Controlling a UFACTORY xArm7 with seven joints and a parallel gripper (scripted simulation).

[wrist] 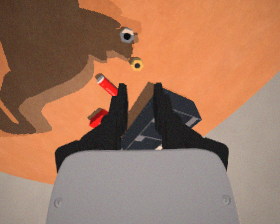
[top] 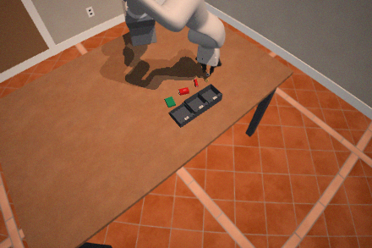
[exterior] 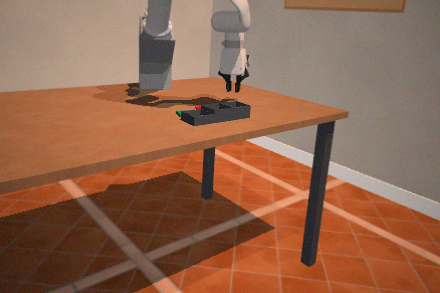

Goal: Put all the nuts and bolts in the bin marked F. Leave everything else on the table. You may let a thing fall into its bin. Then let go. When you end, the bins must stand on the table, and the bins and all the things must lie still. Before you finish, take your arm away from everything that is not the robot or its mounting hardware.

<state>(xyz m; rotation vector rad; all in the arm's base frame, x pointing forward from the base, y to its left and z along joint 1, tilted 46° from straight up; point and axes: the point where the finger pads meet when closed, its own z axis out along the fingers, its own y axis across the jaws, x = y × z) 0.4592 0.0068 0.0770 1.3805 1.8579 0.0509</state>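
My gripper is now 90 mm above the brass nut. Round my hand: silver nut 90 mm below, 40 mm to the left, 20 mm behind; then red cylinder 80 mm below, 40 mm to the right, 40 mm behind; then red block 130 mm to the right, 80 mm below, 70 mm behind.
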